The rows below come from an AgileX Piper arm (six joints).
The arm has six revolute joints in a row. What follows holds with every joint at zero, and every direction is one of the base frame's.
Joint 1 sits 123 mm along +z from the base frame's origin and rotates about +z.
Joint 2 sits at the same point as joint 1 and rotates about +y.
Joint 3 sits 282.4 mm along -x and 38.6 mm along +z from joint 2 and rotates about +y.
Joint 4 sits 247.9 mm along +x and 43.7 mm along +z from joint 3 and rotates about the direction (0.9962, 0, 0.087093).
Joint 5 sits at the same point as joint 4 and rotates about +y.
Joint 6 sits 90.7 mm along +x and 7.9 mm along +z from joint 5 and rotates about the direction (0.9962, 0, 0.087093).
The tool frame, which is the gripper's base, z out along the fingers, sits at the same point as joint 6; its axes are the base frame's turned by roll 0, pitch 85.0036 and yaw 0 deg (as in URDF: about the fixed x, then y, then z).
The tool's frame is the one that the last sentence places.
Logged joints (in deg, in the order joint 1, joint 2, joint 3, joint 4, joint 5, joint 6), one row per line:
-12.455 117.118 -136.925 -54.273 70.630 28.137
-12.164 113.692 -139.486 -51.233 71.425 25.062
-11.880 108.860 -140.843 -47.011 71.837 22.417
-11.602 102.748 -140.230 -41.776 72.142 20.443
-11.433 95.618 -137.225 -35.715 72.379 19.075
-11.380 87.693 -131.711 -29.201 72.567 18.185
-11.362 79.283 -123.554 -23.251 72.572 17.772
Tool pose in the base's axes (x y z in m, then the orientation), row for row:
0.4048 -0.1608 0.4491 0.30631 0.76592 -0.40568 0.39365
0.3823 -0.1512 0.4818 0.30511 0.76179 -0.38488 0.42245
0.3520 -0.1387 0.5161 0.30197 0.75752 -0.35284 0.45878
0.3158 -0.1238 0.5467 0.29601 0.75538 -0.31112 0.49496
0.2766 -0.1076 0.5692 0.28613 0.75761 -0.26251 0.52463
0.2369 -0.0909 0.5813 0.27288 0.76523 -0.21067 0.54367
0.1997 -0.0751 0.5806 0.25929 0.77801 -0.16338 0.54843
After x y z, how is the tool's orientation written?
As a quaternion, x y z w.
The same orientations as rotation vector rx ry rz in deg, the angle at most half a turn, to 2 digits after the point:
44.53 111.34 -58.98
43.77 109.28 -55.21
42.61 106.89 -49.79
41.11 104.90 -43.21
39.23 103.87 -35.99
37.11 104.06 -28.65
35.19 105.58 -22.17

